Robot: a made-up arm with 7 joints.
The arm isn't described. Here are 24 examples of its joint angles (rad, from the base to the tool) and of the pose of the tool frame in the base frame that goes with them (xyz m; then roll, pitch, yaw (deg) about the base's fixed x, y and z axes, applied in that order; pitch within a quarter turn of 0, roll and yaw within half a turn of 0).
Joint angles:
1: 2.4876 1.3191 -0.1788 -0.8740 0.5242 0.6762 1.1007
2: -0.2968 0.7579 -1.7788 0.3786 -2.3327 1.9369 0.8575
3: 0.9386 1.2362 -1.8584 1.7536 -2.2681 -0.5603 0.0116
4: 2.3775 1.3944 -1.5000 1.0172 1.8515 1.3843 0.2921
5: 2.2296 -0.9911 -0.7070 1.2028 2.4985 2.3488 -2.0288
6: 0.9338 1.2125 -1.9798 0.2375 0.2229 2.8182 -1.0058
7: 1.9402 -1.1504 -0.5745 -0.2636 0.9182 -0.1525 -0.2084
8: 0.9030 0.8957 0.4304 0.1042 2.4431 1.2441 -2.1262
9: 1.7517 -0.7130 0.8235 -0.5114 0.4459 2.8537 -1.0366
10: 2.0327 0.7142 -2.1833 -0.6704 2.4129 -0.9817 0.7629
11: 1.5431 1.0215 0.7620 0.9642 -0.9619 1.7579 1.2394
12: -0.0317 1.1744 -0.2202 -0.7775 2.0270 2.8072 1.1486
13: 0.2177 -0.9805 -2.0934 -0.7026 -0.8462 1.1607 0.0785
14: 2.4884 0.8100 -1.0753 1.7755 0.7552 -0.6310 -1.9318
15: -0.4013 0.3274 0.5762 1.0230 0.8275 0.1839 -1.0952
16: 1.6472 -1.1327 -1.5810 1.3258 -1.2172 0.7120 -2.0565
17: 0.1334 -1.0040 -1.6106 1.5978 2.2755 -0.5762 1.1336
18: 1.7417 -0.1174 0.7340 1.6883 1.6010 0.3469 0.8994
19: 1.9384 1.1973 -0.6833 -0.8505 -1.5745 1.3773 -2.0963
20: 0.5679 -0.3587 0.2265 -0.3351 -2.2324 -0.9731 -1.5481
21: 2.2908 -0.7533 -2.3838 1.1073 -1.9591 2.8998 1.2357
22: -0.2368 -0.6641 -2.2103 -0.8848 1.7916 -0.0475 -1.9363
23: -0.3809 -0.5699 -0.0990 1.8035 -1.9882 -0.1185 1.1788
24: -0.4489 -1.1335 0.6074 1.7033 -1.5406 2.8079 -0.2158
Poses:
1: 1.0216 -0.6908 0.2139 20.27 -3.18 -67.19
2: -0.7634 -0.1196 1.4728 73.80 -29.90 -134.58
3: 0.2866 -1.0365 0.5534 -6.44 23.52 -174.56
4: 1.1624 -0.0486 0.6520 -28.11 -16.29 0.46
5: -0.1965 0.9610 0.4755 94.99 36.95 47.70
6: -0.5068 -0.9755 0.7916 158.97 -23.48 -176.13
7: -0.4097 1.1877 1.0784 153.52 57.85 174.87
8: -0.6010 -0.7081 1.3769 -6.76 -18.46 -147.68
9: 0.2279 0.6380 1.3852 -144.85 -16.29 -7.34
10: 0.1537 -0.4336 1.6024 135.19 35.41 105.41
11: -0.2591 -0.8391 1.2523 46.71 -32.39 -154.07
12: -1.1191 0.0880 0.6371 120.48 -1.81 -111.78
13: 1.0027 0.5818 0.7823 -47.93 -34.44 32.68
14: 0.4433 0.5039 1.0107 97.58 19.92 -143.84
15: 0.3153 0.1926 1.5723 87.79 36.00 64.93
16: 0.7419 0.9497 0.7757 -110.84 -49.47 -31.31
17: 0.7286 -0.7009 0.6353 -77.47 7.92 28.17
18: -0.4861 0.4364 0.8583 -83.12 -10.11 -157.95
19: 0.0441 -1.1343 0.5299 57.54 36.76 -86.62
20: 0.1764 -0.0614 1.7437 13.78 70.09 -102.03
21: 0.0794 0.7536 1.3319 23.16 35.18 41.92
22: 1.0874 -0.0041 1.1296 -74.94 36.79 -71.13
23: 0.8716 -0.4129 0.6028 50.79 -11.68 -102.47
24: 0.8824 -0.0505 0.4588 89.06 -4.43 80.67
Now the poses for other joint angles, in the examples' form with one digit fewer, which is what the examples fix.
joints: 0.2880 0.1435 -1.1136 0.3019 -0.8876 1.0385 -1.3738
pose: -0.018 -0.143 1.830 36.3 -32.3 -93.7
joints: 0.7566 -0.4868 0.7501 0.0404 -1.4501 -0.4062 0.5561
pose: 0.547 0.278 1.704 137.8 43.6 5.9
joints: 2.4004 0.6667 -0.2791 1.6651 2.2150 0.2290 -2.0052
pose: -0.032 0.307 1.326 60.9 -35.5 -130.7
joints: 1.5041 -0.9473 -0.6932 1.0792 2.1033 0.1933 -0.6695
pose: 0.546 1.102 0.507 -171.9 -5.0 138.1
